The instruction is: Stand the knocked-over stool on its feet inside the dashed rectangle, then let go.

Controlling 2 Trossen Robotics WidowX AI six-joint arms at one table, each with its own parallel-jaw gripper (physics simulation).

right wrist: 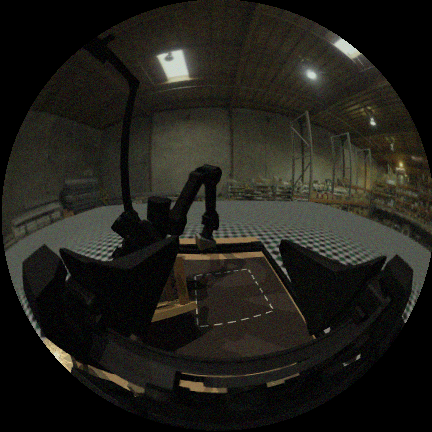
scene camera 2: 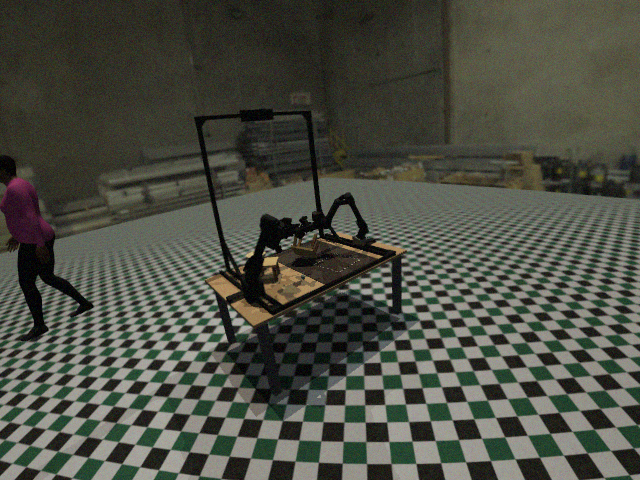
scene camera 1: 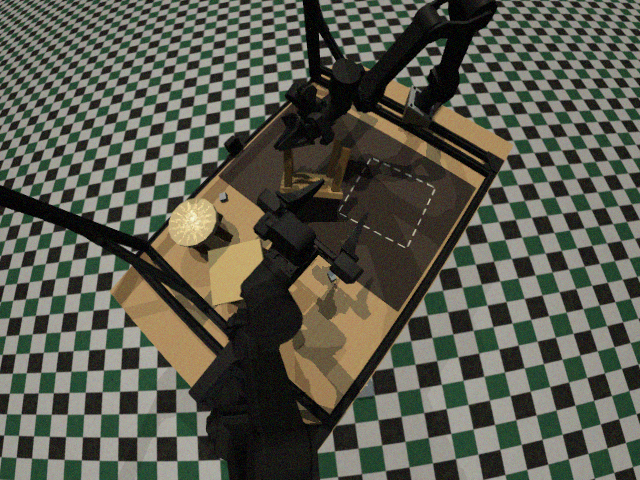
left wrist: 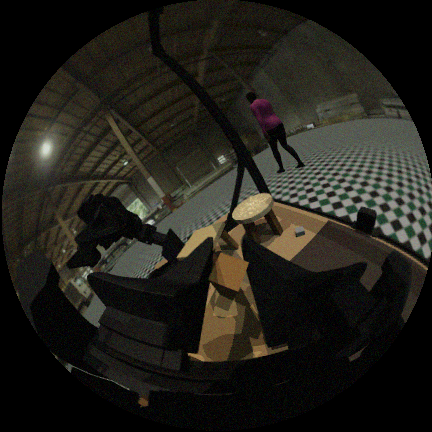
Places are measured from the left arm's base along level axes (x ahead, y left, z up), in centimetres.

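Where they show: left gripper, fingertip midpoint: [scene camera 1: 276,148] [left wrist: 227,242]; right gripper, fingertip midpoint: [right wrist: 230,243] [scene camera 2: 303,225] [scene camera 1: 345,196] [left wrist: 70,255]; left arm's base, link origin: [right wrist: 205,236] [scene camera 2: 360,236] [scene camera 1: 422,103]; right arm's base, link origin: [scene camera 2: 251,278] [scene camera 1: 233,393] [left wrist: 165,240].
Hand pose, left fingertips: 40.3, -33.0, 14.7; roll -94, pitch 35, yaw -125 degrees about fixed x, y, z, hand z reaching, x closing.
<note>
Each offset is from my left fingertips to the top centre of the thing, as dx, dy, dz.
The wooden stool [scene camera 1: 339,170] [scene camera 2: 306,250] [right wrist: 183,282] is upside down and tilted, its seat low and legs pointing up, over the dark mat left of the dashed rectangle [scene camera 1: 406,246] [right wrist: 248,270]. It appears raised off the mat. My left gripper [scene camera 1: 287,146] [left wrist: 227,242] is shut on a leg of the stool, whose square wooden part shows between the fingers in the left wrist view. Part of the stool is hidden by the grippers. My right gripper [scene camera 1: 345,197] [right wrist: 230,243] is open and empty, one finger overlapping the seat's near edge in scene camera 1; contact cannot be told.
A round-topped stool {+19.2, -19.8, -10.5} [scene camera 1: 192,222] [left wrist: 253,207] and a flat-topped wooden one {+27.9, -2.9, -10.5} [scene camera 1: 235,271] [scene camera 2: 269,262] stand at the table's left. Small grey cubes {+6.8, -21.1, -20.3} [scene camera 1: 223,196] [left wrist: 299,231] lie near them and beside the right gripper. Black frame bars edge the table.
</note>
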